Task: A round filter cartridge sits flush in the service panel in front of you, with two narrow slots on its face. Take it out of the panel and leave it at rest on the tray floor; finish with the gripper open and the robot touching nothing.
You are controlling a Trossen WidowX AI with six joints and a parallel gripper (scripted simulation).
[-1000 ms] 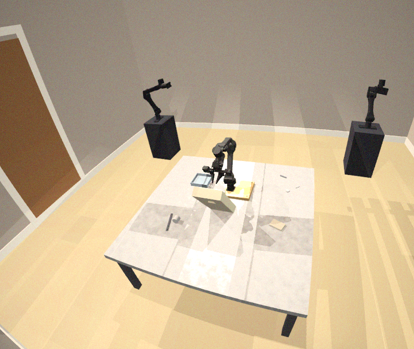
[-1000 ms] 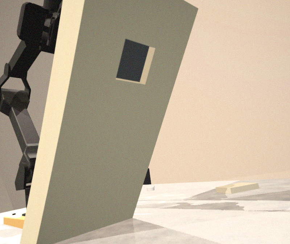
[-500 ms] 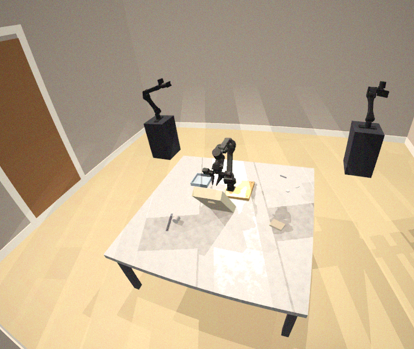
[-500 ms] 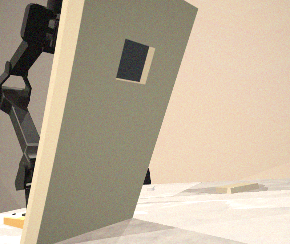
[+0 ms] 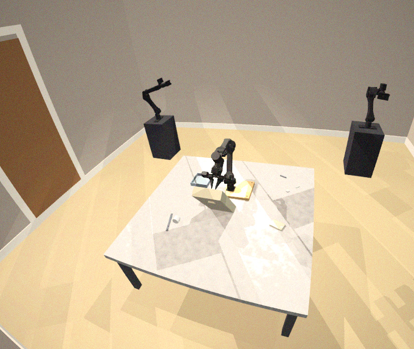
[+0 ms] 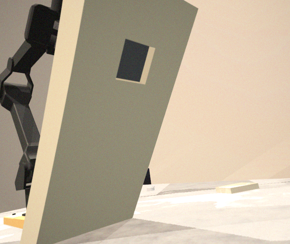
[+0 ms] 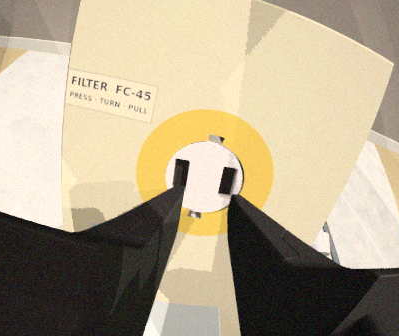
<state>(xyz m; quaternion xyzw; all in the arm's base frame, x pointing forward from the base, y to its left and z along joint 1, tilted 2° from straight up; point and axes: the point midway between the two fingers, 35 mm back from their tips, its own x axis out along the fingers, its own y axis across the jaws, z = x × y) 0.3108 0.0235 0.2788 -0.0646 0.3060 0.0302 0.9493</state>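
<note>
Right now my gripper tip is 3 cm short of the pale grey filter cartridge and 2 cm above it. Round my gripper tip: cream block: 7 cm behind, 41 cm to the left, 28 cm below; then blue-grey tray: 39 cm behind, 30 cm to the right, 28 cm below; then cream service panel: 1 cm behind, 10 cm below.
</note>
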